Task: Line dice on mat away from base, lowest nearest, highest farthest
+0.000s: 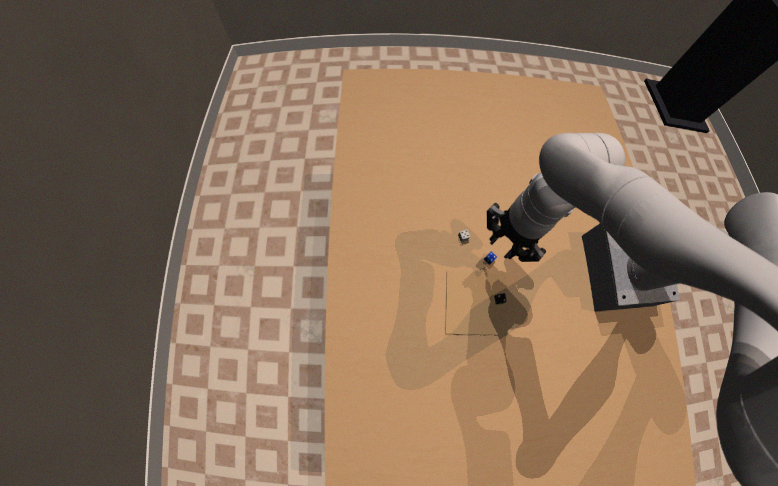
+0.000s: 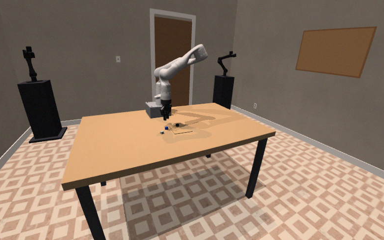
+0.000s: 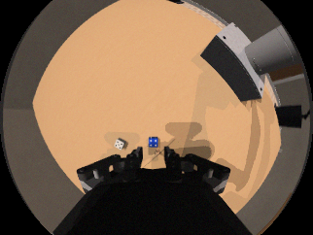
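My hand is 9 cm above the blue die. From my hand the other things lie so: mat: 10 cm to the left, 10 cm below, 4 cm ahead; black die: 10 cm to the left, 8 cm below, 2 cm behind; white die: 9 cm below, 6 cm ahead, 5 cm to the right.
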